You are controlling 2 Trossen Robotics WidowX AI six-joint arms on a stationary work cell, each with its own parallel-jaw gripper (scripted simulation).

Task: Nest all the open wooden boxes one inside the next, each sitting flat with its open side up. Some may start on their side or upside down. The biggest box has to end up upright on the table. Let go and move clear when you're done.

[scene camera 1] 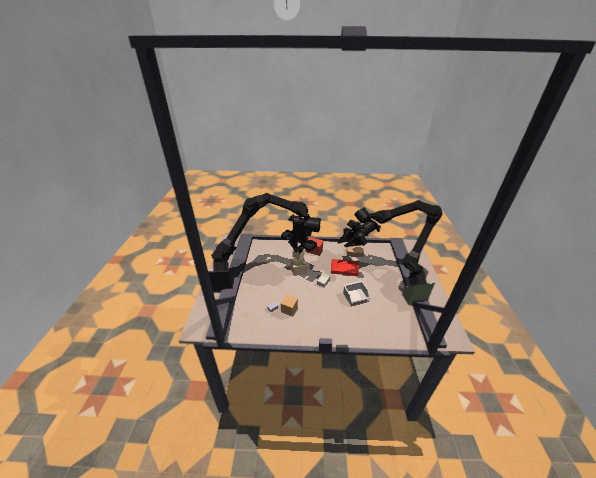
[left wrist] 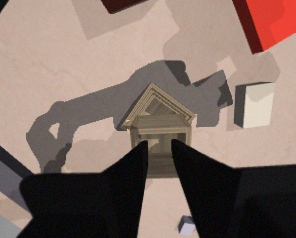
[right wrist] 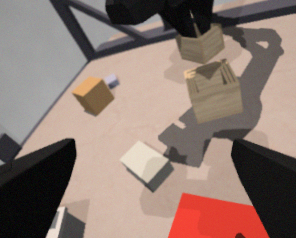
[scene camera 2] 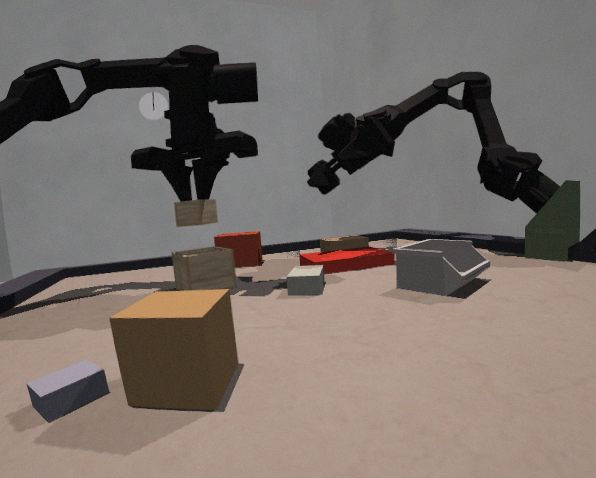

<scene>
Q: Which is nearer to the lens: the flat red block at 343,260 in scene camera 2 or the orange cube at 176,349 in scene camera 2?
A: The orange cube.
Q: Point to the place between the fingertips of the right gripper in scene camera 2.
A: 323,171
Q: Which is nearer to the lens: the wooden box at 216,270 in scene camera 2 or the flat red block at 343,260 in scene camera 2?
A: The wooden box.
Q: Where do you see a white block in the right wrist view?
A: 149,166
</scene>
